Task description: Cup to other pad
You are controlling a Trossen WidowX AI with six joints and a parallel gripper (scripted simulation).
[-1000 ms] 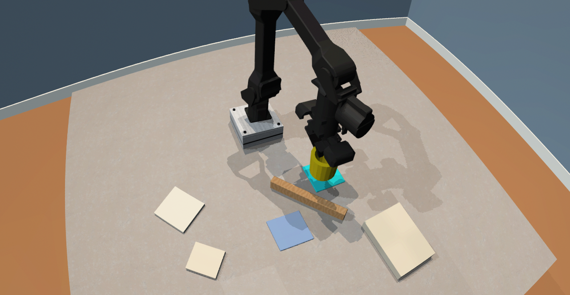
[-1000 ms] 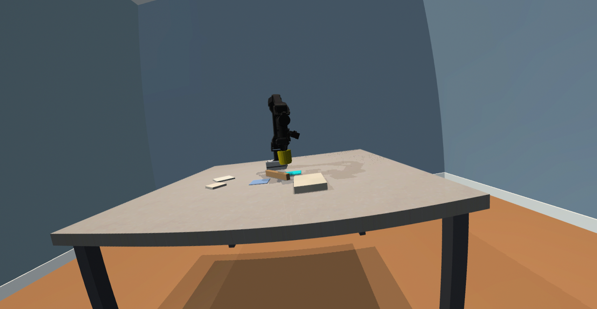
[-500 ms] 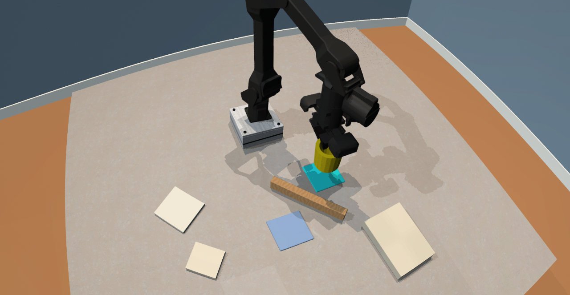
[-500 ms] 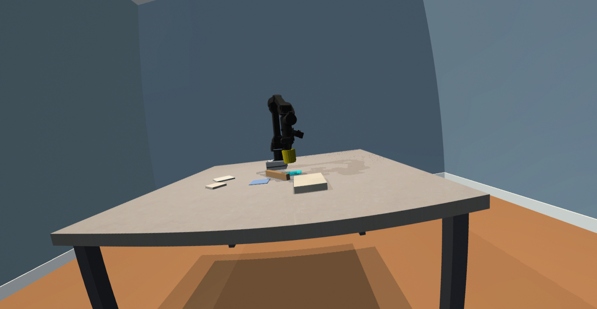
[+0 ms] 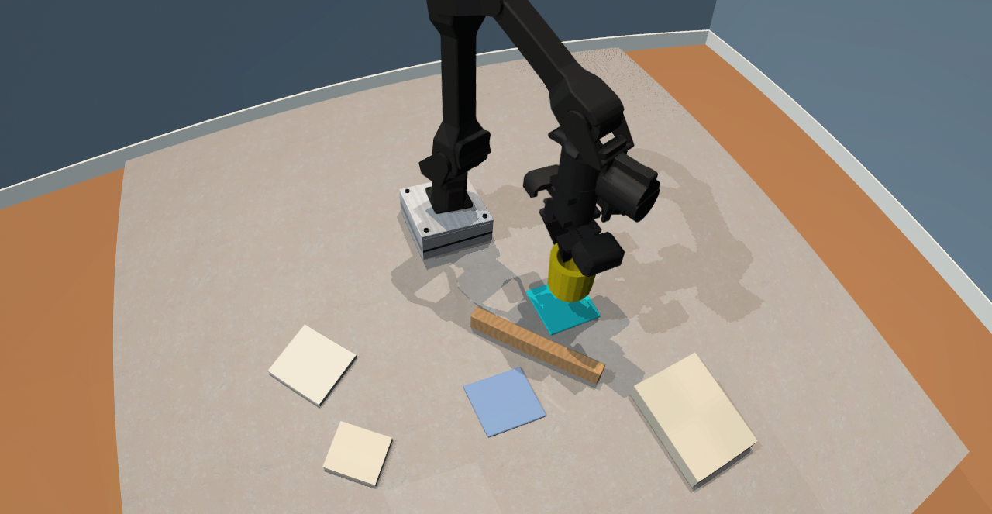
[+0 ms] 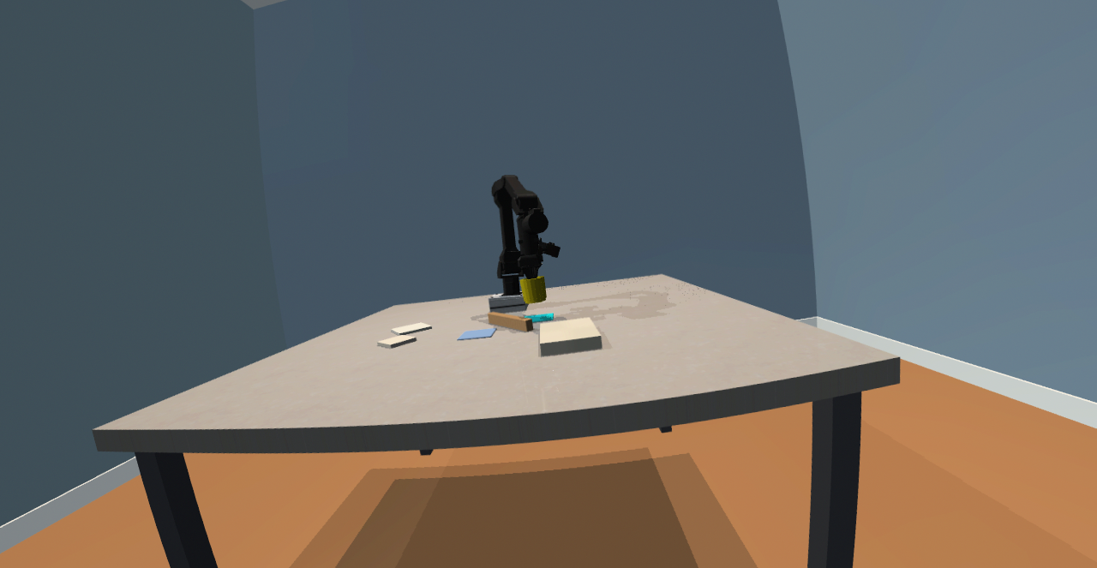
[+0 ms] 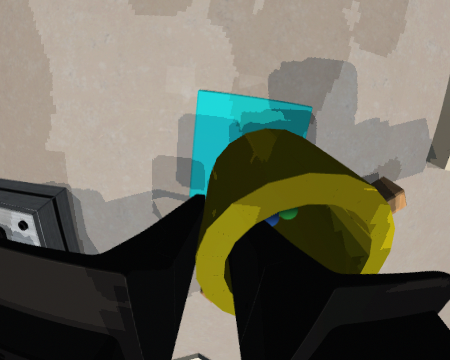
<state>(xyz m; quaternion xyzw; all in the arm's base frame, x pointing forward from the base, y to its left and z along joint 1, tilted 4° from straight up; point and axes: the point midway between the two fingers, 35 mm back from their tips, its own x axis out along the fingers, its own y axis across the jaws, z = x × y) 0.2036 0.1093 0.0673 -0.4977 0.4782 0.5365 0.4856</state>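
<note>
Right now the cyan pad is 20 mm ahead of my gripper tip and 90 mm below it. The rest, counted from my gripper tip: yellow cup: 20 mm ahead; blue pad: 160 mm ahead, 140 mm to the right, 90 mm below.
</note>
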